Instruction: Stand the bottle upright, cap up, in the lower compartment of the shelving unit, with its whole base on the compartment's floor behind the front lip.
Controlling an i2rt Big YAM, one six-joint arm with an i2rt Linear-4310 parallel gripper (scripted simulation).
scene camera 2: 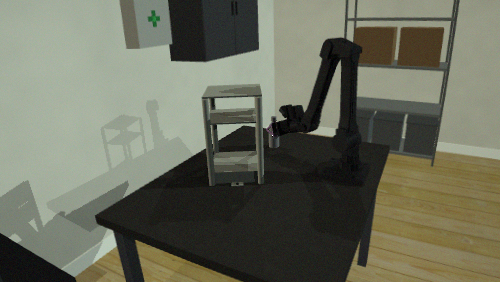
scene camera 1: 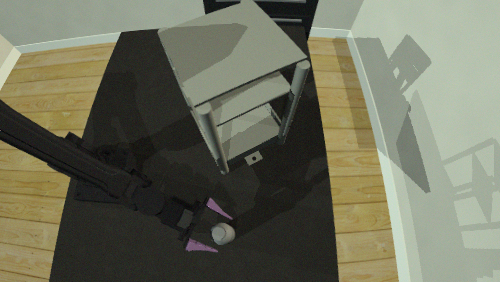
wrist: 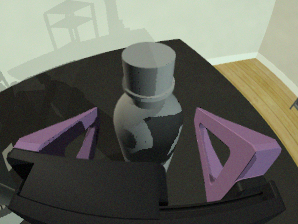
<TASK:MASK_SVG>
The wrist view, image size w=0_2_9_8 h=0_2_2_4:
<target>my gripper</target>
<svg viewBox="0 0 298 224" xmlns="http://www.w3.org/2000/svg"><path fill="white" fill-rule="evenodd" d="M6 158L10 166L22 178L16 187L8 209L31 224L265 224L286 210L275 182L270 180L267 183L264 177L265 172L281 153L281 147L277 141L259 132L218 117L202 108L196 108L194 125L207 202L168 206L166 170L159 163L94 160L101 123L98 107L19 138ZM206 128L230 149L230 156L224 167L222 167L212 147ZM89 127L77 157L66 157L64 153L66 146Z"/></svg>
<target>grey bottle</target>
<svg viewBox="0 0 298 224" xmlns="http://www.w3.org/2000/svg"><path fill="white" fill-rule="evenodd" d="M139 42L128 46L122 52L124 72L122 86L125 93L120 97L114 109L114 129L126 162L155 162L163 165L167 172L183 126L181 105L172 94L175 86L173 73L176 53L171 47L162 43Z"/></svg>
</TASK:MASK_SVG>
